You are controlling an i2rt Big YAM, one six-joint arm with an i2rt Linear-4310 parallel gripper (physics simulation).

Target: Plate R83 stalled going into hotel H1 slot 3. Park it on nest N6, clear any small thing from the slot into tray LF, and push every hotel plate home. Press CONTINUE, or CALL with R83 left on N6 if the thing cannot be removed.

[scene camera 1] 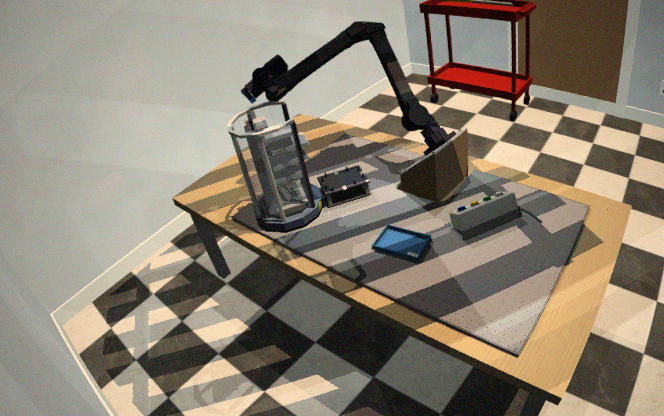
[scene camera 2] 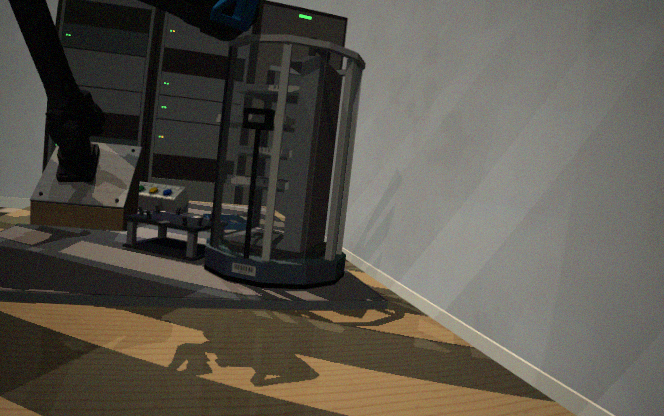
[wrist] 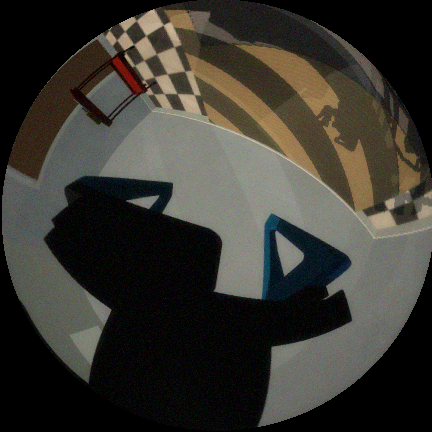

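Pixels of known places: gripper, fingertip midpoint: (scene camera 1: 260,89) (wrist: 220,203); arm's base, origin of the base link: (scene camera 1: 441,144) (scene camera 2: 79,164).
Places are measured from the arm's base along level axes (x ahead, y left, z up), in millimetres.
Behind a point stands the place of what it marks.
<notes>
My gripper (scene camera 1: 250,96) {x 221, y -641, z 224 mm} (scene camera 2: 235,17) (wrist: 220,203) {x 221, y -641, z 224 mm} is open and empty, with blue fingers, high beside the top rim of the clear-walled carousel (scene camera 1: 287,223) {x 511, y -306, z -100 mm} (scene camera 2: 300,271) {x 436, y -518, z -107 mm}. Inside the carousel are hotel shelves with pale plates, dim behind the panels; their labels cannot be read. A pale plate edge (scene camera 1: 303,140) {x 347, y -317, z 128 mm} (scene camera 2: 219,118) {x 306, y -368, z 120 mm} shows past a carousel post on the nest side; I cannot tell which plate it is. The dark nest stand (scene camera 1: 345,181) {x 256, y -253, z -76 mm} (scene camera 2: 167,220) {x 231, y -294, z -77 mm} shows no plate on top. The blue tray (scene camera 1: 401,242) {x 380, y 57, z -133 mm} lies flat. The button box (scene camera 1: 485,213) {x 196, y 262, z -75 mm} (scene camera 2: 161,201) {x 200, y 179, z -97 mm} has coloured buttons. No small thing can be made out in a slot.
The wedge-shaped arm base (scene camera 1: 435,175) {x 143, y 52, z -29 mm} (scene camera 2: 85,200) {x 39, y -91, z -76 mm} stands behind the nest. The grey mat (scene camera 1: 500,320) {x 509, y 460, z -137 mm} lies on the wooden table (scene camera 1: 595,280) {x 239, y 664, z -149 mm}. A black post with a small frame (scene camera 2: 258,119) {x 353, y -501, z 114 mm} rises at the carousel. A red cart (scene camera 1: 480,82) (wrist: 129,75) stands beyond the table.
</notes>
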